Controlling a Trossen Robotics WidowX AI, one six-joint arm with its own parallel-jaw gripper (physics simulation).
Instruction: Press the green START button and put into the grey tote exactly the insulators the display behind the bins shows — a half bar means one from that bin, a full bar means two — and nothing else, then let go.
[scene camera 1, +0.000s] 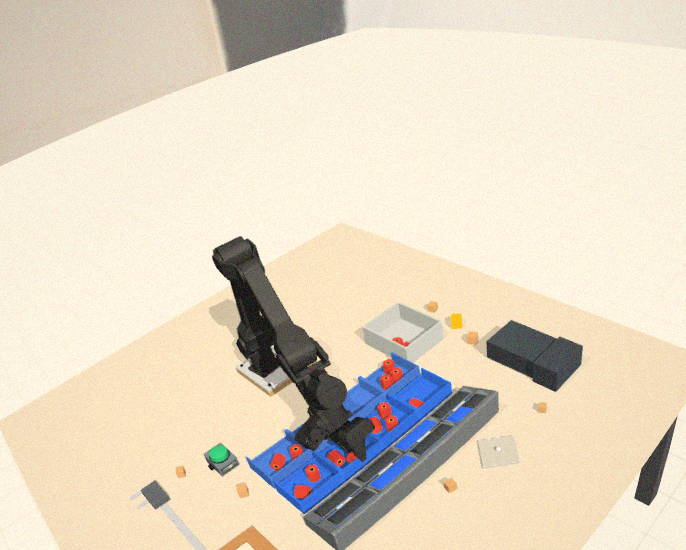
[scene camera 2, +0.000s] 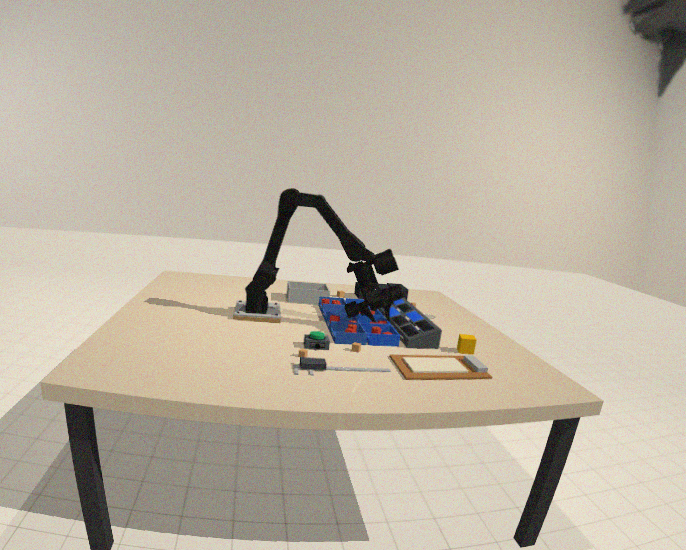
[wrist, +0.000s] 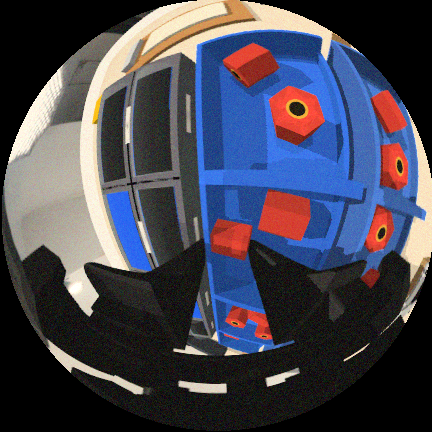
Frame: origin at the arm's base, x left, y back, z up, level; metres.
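Where they show: gripper, fingertip midpoint: (scene camera 1: 359, 458) (wrist: 226, 244); arm's base at its link origin: (scene camera 1: 265, 366) (scene camera 2: 255, 310).
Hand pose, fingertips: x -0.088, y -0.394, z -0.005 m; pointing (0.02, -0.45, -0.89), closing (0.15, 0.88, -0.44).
Note:
Each offset is from my fingertips to the top centre of the thing.
My gripper (scene camera 1: 359, 453) (wrist: 226, 244) is low in the blue bins (scene camera 1: 289, 497) (scene camera 2: 348, 336) (wrist: 280, 181), fingers part way apart. A red insulator {dx -0.007, dy +0.005, dz +0.015 m} (wrist: 231, 239) lies between the fingertips in the wrist view, with a thin gap showing at its left; no firm hold shows. A second insulator {dx -0.027, dy +0.040, dz +0.013 m} (wrist: 285, 215) lies beside it in the same bin. More red insulators lie in other bins. The grey tote {dx +0.363, dy +0.180, dz +0.036 m} (scene camera 1: 380, 342) (scene camera 2: 307, 293) holds red insulators at its near side. The display (scene camera 1: 403, 480) (scene camera 2: 430, 339) shows blue and dark panels. The green START button {dx -0.176, dy +0.245, dz +0.023 m} (scene camera 1: 218, 453) (scene camera 2: 317, 335) stands left of the bins.
A dark two-part block {dx +0.451, dy -0.138, dz +0.038 m} (scene camera 1: 518, 349) stands beyond the tote. A caliper {dx -0.355, dy +0.212, dz +0.002 m} (scene camera 1: 155, 493) (scene camera 2: 313, 363) and a framed board {dx -0.338, dy -0.050, dz +0.000 m} (scene camera 2: 438, 364) lie near the button side. Small orange cubes, a yellow block {dx -0.212, dy -0.192, dz +0.028 m} (scene camera 2: 466, 343) and a pale plate {dx +0.175, dy -0.216, dz -0.002 m} (scene camera 1: 498, 451) are around the bins and display.

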